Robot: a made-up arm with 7 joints. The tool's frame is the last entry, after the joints.
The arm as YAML. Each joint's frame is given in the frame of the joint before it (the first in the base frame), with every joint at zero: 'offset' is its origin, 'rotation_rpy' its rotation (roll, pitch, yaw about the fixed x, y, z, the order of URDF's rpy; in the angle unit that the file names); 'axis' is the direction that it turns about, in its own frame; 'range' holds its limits. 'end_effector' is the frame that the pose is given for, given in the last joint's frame.
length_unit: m
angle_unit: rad
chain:
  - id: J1
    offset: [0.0, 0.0, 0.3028]
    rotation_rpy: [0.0, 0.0, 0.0]
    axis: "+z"
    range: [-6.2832, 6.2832]
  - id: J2
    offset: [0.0, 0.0, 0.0]
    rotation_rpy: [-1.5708, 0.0, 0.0]
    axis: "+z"
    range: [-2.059, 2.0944]
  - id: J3
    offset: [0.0, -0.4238, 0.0]
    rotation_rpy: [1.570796, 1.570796, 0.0]
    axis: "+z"
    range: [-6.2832, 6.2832]
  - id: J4
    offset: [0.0, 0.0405, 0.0]
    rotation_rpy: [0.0, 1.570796, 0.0]
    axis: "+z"
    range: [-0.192, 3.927]
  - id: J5
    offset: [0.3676, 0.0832, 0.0]
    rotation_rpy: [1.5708, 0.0, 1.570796]
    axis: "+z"
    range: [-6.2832, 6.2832]
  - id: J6
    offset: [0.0, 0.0, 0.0]
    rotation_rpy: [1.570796, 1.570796, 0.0]
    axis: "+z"
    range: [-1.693, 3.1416]
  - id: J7
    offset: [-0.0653, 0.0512, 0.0]
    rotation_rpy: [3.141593, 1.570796, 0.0]
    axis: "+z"
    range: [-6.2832, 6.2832]
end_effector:
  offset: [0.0, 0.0, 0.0]
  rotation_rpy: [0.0, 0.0, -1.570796]
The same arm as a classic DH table. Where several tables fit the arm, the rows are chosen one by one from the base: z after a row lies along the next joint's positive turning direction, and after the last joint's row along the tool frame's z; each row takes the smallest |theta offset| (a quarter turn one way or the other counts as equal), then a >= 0, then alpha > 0; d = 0 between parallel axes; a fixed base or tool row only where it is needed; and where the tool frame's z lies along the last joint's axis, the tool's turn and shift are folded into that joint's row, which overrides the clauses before.
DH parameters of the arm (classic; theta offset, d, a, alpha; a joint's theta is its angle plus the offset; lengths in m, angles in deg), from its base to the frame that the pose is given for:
J1: 0.00 0.3028 0.0000 -90.00
J2: 0.00 0.0000 0.0000 90.00
J3: 0.00 0.4238 0.0405 90.00
J4: 0.00 0.0000 0.0832 90.00
J5: 0.00 0.3676 0.0000 90.00
J6: 0.00 0.0000 0.0512 -90.00
J7: 0.00 0.0653 0.0000 0.00
Joint limits (deg, base to tool): -360.00..360.00 -117.97..120.00 -360.00..360.00 -11.00..225.00 -360.00..360.00 -97.00..180.00 -360.00..360.00

